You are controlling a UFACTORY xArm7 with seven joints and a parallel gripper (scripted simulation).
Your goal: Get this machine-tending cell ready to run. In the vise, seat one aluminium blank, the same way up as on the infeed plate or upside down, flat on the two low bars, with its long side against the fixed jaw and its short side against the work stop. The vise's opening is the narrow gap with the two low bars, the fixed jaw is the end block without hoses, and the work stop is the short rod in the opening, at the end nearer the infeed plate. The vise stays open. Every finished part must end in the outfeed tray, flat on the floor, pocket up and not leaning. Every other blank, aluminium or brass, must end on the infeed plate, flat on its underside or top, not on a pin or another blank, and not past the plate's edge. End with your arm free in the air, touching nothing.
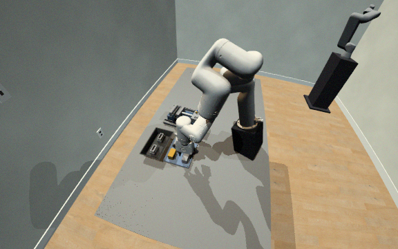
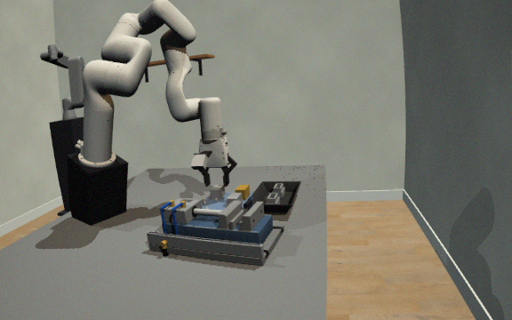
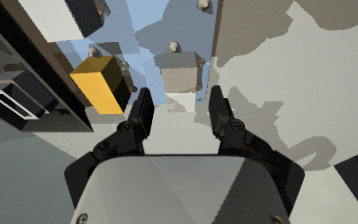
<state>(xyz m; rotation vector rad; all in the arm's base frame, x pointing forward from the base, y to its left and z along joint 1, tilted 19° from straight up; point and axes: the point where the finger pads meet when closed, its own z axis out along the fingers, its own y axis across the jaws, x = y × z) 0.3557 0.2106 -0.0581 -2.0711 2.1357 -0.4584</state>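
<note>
Now: hand 9 cm short of the brass blank and 4 cm above it. From my hand the other things lie so: vise: 33 cm to the right, 10 cm ahead, 3 cm below; then white screw rod: 33 cm to the right, 8 cm ahead, 1 cm above.
</note>
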